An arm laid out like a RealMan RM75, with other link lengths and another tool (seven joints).
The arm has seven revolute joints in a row. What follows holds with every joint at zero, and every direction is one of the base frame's. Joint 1 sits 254.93 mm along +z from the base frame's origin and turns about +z. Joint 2 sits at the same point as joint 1 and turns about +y. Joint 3 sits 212.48 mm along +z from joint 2 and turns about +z. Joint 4 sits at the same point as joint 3 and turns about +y. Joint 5 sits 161.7 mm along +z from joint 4 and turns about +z. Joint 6 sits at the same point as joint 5 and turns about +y. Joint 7 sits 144 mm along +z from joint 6 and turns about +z. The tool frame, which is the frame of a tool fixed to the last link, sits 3 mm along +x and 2 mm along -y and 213 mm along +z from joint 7; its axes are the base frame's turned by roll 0, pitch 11.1 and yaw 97.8 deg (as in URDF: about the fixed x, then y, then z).
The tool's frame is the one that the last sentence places.
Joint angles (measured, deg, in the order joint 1, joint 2, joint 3, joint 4, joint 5, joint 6, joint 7), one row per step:
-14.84, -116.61, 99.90, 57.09, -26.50, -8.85, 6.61
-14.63, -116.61, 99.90, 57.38, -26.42, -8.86, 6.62
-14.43, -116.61, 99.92, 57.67, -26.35, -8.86, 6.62
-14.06, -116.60, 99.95, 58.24, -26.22, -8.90, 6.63
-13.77, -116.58, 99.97, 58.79, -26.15, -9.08, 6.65
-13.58, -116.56, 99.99, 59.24, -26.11, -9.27, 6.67
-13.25, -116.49, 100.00, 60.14, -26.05, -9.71, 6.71
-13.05, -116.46, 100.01, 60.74, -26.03, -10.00, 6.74
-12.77, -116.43, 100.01, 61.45, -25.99, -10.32, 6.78
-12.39, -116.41, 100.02, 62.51, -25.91, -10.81, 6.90
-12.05, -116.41, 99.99, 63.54, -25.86, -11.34, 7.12
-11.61, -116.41, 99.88, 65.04, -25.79, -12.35, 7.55
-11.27, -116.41, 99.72, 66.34, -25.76, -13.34, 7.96
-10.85, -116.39, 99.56, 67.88, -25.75, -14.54, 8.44
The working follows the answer.
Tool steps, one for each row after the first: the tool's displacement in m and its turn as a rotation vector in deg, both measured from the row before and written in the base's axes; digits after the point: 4 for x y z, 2 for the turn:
0.0004, -0.0002, 0.0007, 0.09, 0.00, -0.07
0.0006, -0.0001, 0.0006, 0.08, -0.01, -0.09
0.0011, -0.0002, 0.0012, 0.14, -0.01, -0.17
0.0011, -0.0003, 0.0007, 0.05, -0.03, -0.12
0.0011, -0.0001, 0.0004, 0.01, -0.02, -0.11
0.0023, 0.0000, 0.0010, 0.01, -0.04, -0.22
0.0018, 0.0000, 0.0006, 0.00, -0.05, -0.16
0.0018, -0.0001, 0.0008, 0.03, -0.05, -0.17
0.0032, 0.0000, 0.0010, 0.00, -0.03, -0.32
0.0032, 0.0000, 0.0009, -0.03, 0.02, -0.33
0.0040, -0.0004, 0.0009, -0.19, 0.15, -0.40
0.0032, -0.0004, 0.0008, -0.20, 0.14, -0.30
0.0036, -0.0007, 0.0008, -0.27, 0.18, -0.33

Tool pose at each row, in the base's axes (x y z in m, rotation vector in deg; rounded; the steps above come from the unrounded poses):
-0.3184, 0.4950, -0.0648, -122.07, 52.11, 38.26
-0.3180, 0.4949, -0.0641, -121.95, 52.14, 38.26
-0.3174, 0.4948, -0.0635, -121.83, 52.18, 38.22
-0.3163, 0.4946, -0.0624, -121.61, 52.28, 38.17
-0.3152, 0.4943, -0.0616, -121.50, 52.36, 38.10
-0.3140, 0.4942, -0.0612, -121.43, 52.46, 38.01
-0.3118, 0.4941, -0.0602, -121.30, 52.66, 37.87
-0.3100, 0.4942, -0.0596, -121.21, 52.79, 37.72
-0.3081, 0.4941, -0.0588, -121.10, 52.92, 37.59
-0.3049, 0.4940, -0.0578, -120.91, 53.23, 37.39
-0.3018, 0.4940, -0.0570, -120.74, 53.58, 37.24
-0.2978, 0.4936, -0.0561, -120.65, 54.17, 37.13
-0.2945, 0.4933, -0.0553, -120.63, 54.64, 37.07
-0.2910, 0.4926, -0.0545, -120.64, 55.21, 37.02

